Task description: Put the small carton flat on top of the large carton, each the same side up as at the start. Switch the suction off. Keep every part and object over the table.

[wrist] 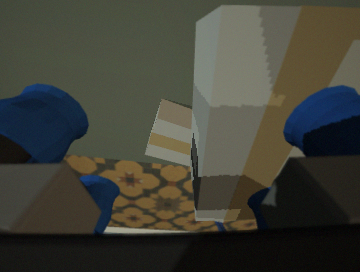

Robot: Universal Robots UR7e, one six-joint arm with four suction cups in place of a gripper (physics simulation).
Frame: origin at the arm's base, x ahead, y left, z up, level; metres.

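Seen in the pictures: hand, its tool point: point(179, 157).
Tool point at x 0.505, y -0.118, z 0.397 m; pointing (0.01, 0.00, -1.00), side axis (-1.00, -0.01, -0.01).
Pixels of each thing's top centre, then the offset from my tool point to it. Level surfaces: height alone.
- small carton, centre of its top: point(282, 165) 0.013 m up, 0.064 m back, 0.004 m right
- large carton, centre of its top: point(194, 150) 0.293 m down, 0.052 m back, 0.258 m left
- plain grey-green surface, height of its surface: 0.450 m down
My gripper point(186, 155) shows as blue suction cups at the left and right of the wrist view. A pale carton with a broad tan stripe, which I take to be the small carton point(240, 65), stands large and close between and beyond the cups, right of centre, and is held on them. The contact is hidden behind the right cups. The carton looks tilted in this view, with shadow across its lower part. Farther off, a striped white, tan and yellow carton, by its place the large carton point(170, 131), shows in part behind the near one's left edge. Its right part is hidden.
A plain grey-green surface point(115, 60) fills the upper left. A surface with an orange flower pattern point(145, 185) lies below it, meeting it along a slanting edge. A pale strip point(145, 230) shows at the bottom, above the dark gripper body. The ground under the near carton is partly hidden.
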